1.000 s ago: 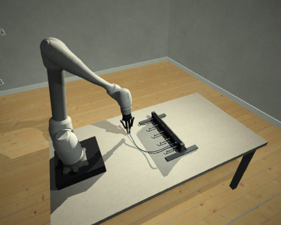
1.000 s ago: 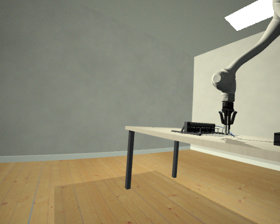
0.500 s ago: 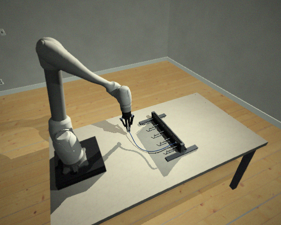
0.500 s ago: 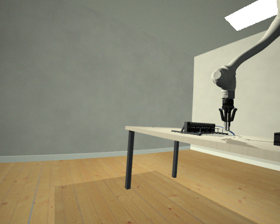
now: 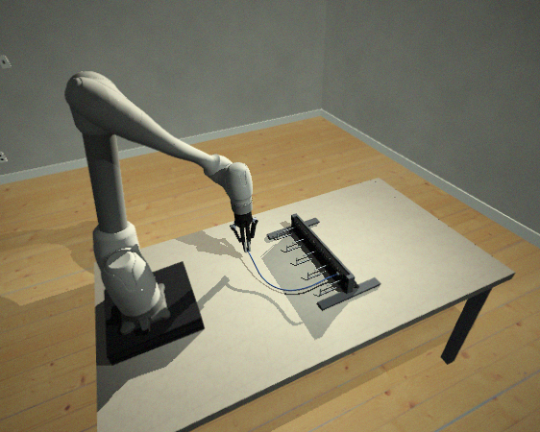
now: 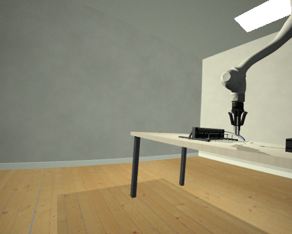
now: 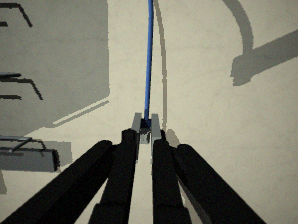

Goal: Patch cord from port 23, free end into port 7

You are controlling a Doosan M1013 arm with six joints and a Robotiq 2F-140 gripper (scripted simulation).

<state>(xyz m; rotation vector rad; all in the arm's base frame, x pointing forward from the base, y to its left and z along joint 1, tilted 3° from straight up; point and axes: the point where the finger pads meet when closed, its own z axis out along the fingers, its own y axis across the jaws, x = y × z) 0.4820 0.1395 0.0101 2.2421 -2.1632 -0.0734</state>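
Right now my hand is 10 mm to the right of the cord plug and 30 mm above it.
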